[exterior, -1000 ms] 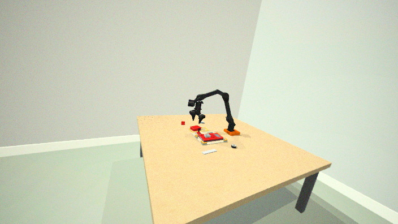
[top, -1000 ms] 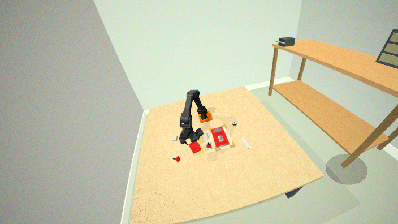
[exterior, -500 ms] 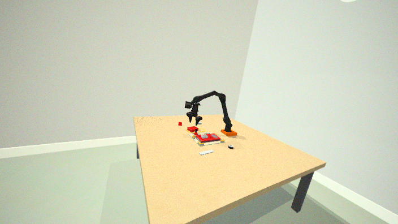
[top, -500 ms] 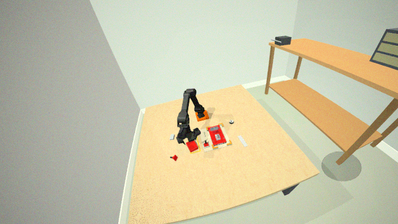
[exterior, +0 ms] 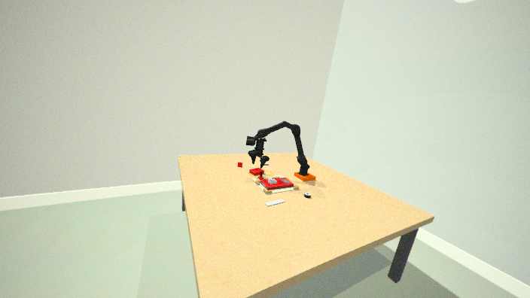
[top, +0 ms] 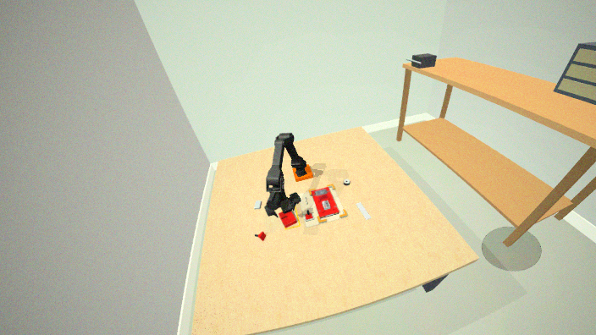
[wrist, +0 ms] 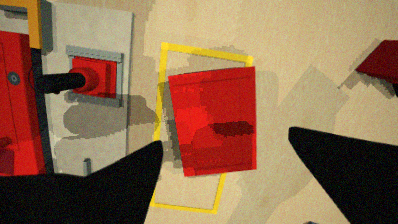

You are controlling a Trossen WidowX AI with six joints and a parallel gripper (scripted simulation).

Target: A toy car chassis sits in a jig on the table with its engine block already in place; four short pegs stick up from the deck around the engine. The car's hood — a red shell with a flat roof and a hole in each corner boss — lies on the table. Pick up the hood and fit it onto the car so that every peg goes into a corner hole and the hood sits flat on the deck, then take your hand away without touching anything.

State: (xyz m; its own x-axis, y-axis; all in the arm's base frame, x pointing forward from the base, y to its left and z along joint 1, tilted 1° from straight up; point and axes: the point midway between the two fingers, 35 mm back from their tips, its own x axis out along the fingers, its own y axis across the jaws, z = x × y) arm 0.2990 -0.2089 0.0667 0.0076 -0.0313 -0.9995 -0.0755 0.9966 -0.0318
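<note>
Right now my gripper tip is 40 mm above the red hood. From my gripper tip the other things lie so: jig (10 mm ahead, 220 mm to the left, 40 mm below); grey engine block (40 mm ahead, 230 mm to the left, 30 mm below); grey tab (190 mm behind, 130 mm to the right, 50 mm below).
</note>
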